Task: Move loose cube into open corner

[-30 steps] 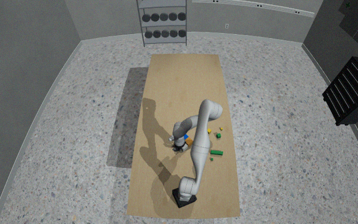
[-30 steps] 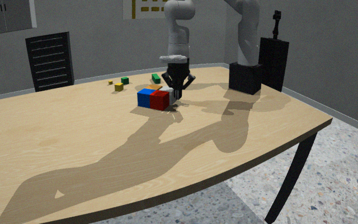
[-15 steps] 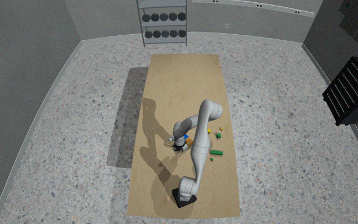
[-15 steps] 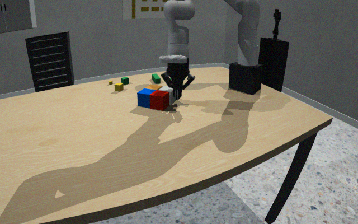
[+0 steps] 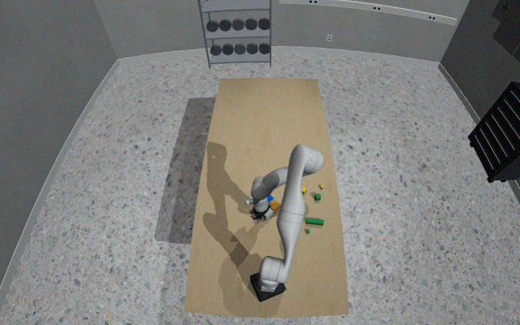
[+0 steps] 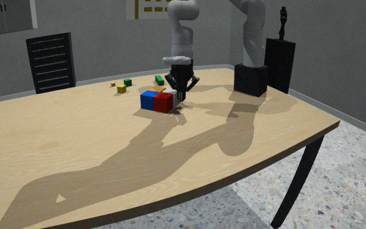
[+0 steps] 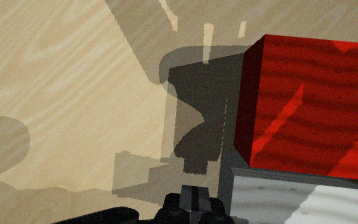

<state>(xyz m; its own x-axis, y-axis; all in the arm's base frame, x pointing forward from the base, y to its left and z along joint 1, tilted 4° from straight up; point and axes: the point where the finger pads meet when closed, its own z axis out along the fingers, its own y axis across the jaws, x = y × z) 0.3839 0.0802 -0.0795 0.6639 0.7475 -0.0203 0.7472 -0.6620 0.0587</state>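
Now: hand 3 cm short of the white cube, 3 cm to the left of it and 1 cm above it. The rest, counted from my hand: blue cube 11 cm ahead, 2 cm to the right, 1 cm below; long green block 1 cm ahead, 30 cm to the right, 2 cm below; red cube 7 cm ahead, 1 cm to the left, 1 cm below.
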